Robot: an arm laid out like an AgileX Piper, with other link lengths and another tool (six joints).
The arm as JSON. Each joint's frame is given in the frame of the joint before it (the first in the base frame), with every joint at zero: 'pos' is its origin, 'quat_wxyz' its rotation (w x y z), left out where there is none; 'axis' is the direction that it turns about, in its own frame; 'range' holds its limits. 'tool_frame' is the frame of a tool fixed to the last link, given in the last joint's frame.
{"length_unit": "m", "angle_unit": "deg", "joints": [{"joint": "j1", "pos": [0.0, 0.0, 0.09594], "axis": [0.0, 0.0, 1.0], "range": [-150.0, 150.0]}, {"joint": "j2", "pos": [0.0, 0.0, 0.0], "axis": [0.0, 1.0, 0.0], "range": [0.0, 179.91]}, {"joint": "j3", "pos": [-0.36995, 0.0, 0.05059], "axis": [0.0, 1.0, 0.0], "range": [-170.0, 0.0]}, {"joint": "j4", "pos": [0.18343, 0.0, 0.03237], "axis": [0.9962, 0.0, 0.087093], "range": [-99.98, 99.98]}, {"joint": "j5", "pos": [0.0, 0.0, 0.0], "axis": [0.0, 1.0, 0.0], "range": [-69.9, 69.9]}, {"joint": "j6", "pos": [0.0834, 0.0, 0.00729], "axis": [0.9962, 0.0, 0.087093], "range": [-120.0, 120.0]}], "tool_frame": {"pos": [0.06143, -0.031, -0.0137], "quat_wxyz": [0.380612, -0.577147, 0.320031, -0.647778]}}
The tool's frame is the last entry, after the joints.
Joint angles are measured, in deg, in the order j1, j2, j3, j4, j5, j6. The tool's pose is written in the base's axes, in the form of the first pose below.
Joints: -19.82 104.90 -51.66 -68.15 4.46 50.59
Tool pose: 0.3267 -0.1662 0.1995; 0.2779 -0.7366 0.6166; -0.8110 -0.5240 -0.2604; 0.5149 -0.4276 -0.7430
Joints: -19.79 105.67 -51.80 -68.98 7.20 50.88
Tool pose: 0.3236 -0.1716 0.1957; 0.2809 -0.7642 0.5805; -0.8026 -0.5188 -0.2946; 0.5263 -0.3832 -0.7591
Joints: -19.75 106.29 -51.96 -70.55 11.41 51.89
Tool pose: 0.3176 -0.1795 0.1940; 0.2774 -0.8007 0.5309; -0.7886 -0.5054 -0.3503; 0.5488 -0.3215 -0.7717
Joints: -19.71 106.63 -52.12 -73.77 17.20 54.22
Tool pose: 0.3089 -0.1902 0.1968; 0.2675 -0.8408 0.4706; -0.7609 -0.4840 -0.4321; 0.5911 -0.2425 -0.7693
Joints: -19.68 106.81 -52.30 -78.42 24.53 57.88
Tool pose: 0.2985 -0.2033 0.2051; 0.2465 -0.8814 0.4030; -0.7140 -0.4463 -0.5394; 0.6553 -0.1549 -0.7393
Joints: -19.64 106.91 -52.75 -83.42 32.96 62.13
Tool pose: 0.2882 -0.2172 0.2195; 0.2097 -0.9182 0.3359; -0.6438 -0.3883 -0.6594; 0.7359 -0.0780 -0.6726
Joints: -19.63 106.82 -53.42 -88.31 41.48 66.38
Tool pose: 0.2793 -0.2291 0.2391; 0.1615 -0.9467 0.2789; -0.5500 -0.3209 -0.7710; 0.8194 -0.0289 -0.5725
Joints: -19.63 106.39 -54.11 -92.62 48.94 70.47
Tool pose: 0.2717 -0.2370 0.2606; 0.1021 -0.9659 0.2380; -0.4477 -0.2582 -0.8561; 0.8883 -0.0191 -0.4588
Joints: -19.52 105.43 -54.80 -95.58 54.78 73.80
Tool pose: 0.2642 -0.2400 0.2817; 0.0351 -0.9771 0.2099; -0.3559 -0.2085 -0.9110; 0.9339 -0.0427 -0.3551
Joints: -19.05 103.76 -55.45 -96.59 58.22 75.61
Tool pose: 0.2571 -0.2377 0.3001; -0.0281 -0.9798 0.1979; -0.2976 -0.1808 -0.9374; 0.9543 -0.0853 -0.2865
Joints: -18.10 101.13 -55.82 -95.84 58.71 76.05
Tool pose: 0.2504 -0.2304 0.3150; -0.0847 -0.9732 0.2136; -0.2862 -0.1816 -0.9408; 0.9544 -0.1408 -0.2632
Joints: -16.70 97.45 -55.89 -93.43 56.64 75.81
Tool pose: 0.2430 -0.2186 0.3269; -0.1446 -0.9550 0.2589; -0.3209 -0.2023 -0.9253; 0.9360 -0.2169 -0.2772
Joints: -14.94 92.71 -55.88 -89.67 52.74 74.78
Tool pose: 0.2344 -0.2028 0.3385; -0.2042 -0.9199 0.3348; -0.3880 -0.2379 -0.8904; 0.8987 -0.3117 -0.3084
